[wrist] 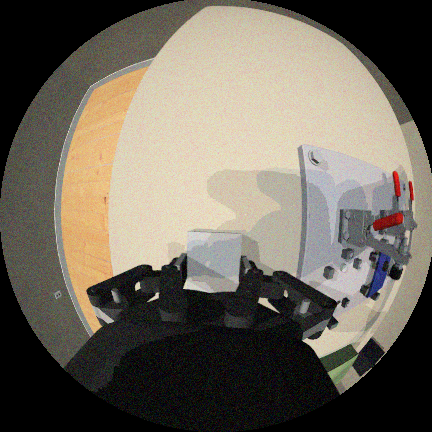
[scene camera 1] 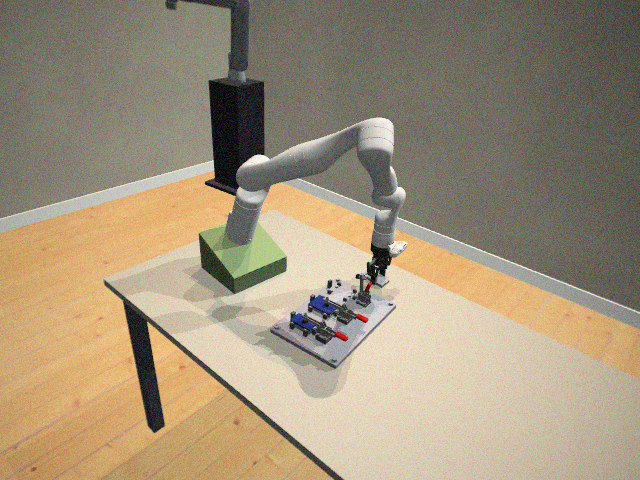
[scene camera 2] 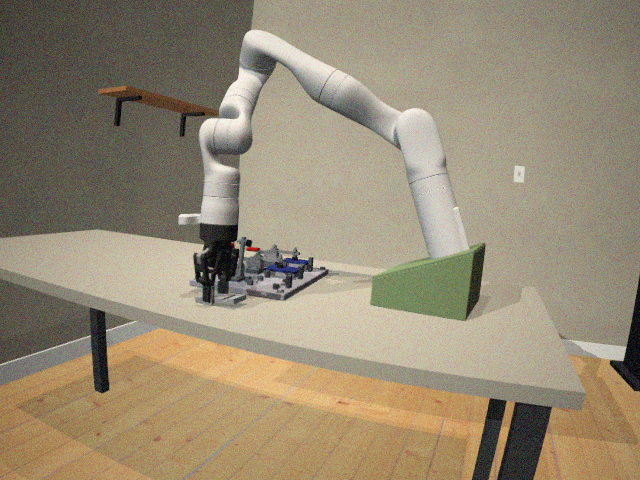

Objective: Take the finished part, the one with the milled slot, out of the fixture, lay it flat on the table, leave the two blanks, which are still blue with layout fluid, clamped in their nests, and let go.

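Frame: origin at the arm's base, x ahead, y left, z up, level; metres.
Where they show: gripper, between the fingertips: [wrist: 213, 263] [scene camera 1: 377, 280] [scene camera 2: 215, 301]; arm's base, origin of its link: [scene camera 1: 240, 235] [scene camera 2: 449, 254].
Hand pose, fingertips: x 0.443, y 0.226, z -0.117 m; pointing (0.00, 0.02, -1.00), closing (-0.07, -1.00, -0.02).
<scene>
Things, the pixels of their top centre, and the offset from my fingertips. "pt": a spot on its surface instead.
- finished part, centre of its top: [wrist: 211, 282] [scene camera 2: 220, 293] [scene camera 1: 375, 274] 0.001 m left, 0.012 m back, 0.020 m up
- nearer, a spot on its surface: [scene camera 1: 303, 322] pt 0.387 m right, 0.037 m back, 0.043 m up
- farther, centre of its top: [wrist: 382, 270] [scene camera 2: 283, 268] [scene camera 1: 324, 304] 0.267 m right, 0.046 m back, 0.034 m up
- fixture plate, centre of its top: [wrist: 380, 240] [scene camera 2: 265, 274] [scene camera 1: 336, 315] 0.268 m right, 0.002 m ahead, 0.013 m up
- open clamp's red handle, centre of its top: [wrist: 401, 221] [scene camera 1: 369, 282] 0.158 m right, 0.045 m ahead, 0.098 m up
The finished part [scene camera 1: 382, 281] [scene camera 2: 238, 299] [wrist: 215, 245] is a pale grey block, roughly level beside the fixture. It is at or very close to the table top; contact cannot be told for certain. My gripper [scene camera 1: 377, 279] [scene camera 2: 215, 297] [wrist: 213, 263] points down and is shut on its two sides. The fingers partly hide the slot. Two blue blanks, one nearer [scene camera 1: 303, 322] and one farther [scene camera 1: 322, 304] in scene camera 1, lie in their nests under lowered clamps. Blue also shows in scene camera 2 and the wrist view. The third nest is empty, its clamp arm raised.
The fixture plate [scene camera 1: 379, 308] [scene camera 2: 271, 293] [wrist: 317, 200] lies close beside the gripper. The open clamp's red handle [scene camera 1: 368, 287] [wrist: 388, 221] stands up near the fingers in scene camera 1. The green base block [scene camera 1: 258, 253] [scene camera 2: 418, 294] carries the arm. A table edge runs beyond the gripper.
</scene>
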